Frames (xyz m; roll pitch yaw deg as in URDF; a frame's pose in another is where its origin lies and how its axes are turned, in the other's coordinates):
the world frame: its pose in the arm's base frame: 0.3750 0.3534 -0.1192 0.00 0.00 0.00
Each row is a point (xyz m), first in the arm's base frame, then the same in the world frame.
Working: the arm's base frame: its pose in the world frame: -0.3750 -0.3534 0.1192 0.00 0.00 0.00

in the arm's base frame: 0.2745 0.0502 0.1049
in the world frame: -0.1005 -0.3032 0.2241
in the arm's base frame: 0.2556 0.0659 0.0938
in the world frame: -0.1194 -0.2875 0.2130
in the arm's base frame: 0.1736 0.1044 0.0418
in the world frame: -0.2014 -0.2490 0.1610
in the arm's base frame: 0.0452 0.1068 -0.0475
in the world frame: -0.3298 -0.2466 0.0717
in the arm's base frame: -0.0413 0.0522 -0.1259
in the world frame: -0.4163 -0.3012 -0.0067
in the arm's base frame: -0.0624 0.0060 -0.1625
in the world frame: -0.4374 -0.3474 -0.0433
